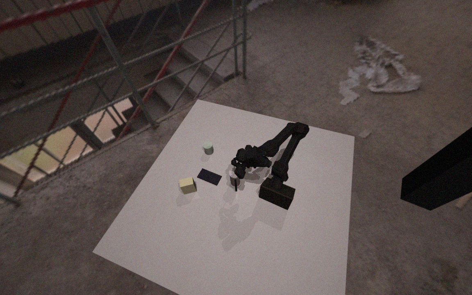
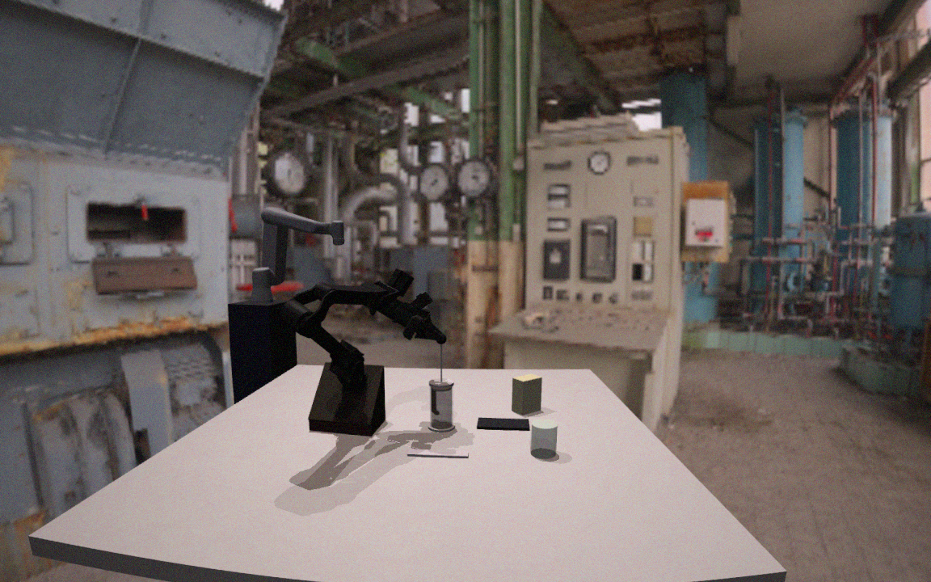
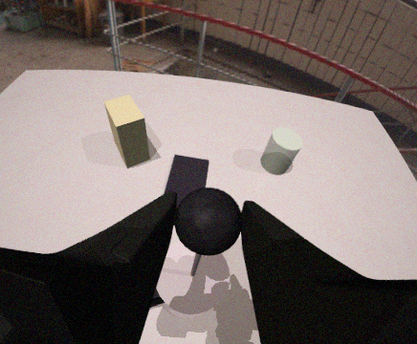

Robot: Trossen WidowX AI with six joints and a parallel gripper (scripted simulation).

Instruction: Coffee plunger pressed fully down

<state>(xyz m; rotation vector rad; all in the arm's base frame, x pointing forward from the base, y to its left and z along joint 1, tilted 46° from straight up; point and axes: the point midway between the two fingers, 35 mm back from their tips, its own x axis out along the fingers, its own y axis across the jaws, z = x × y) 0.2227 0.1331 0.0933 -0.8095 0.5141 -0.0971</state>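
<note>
My gripper tip is 13 cm above the coffee press, 2 cm past it and 1 cm to the right of it. Round my gripper tip: pale green cylinder: 28 cm ahead, 22 cm below, 13 cm to the right.
</note>
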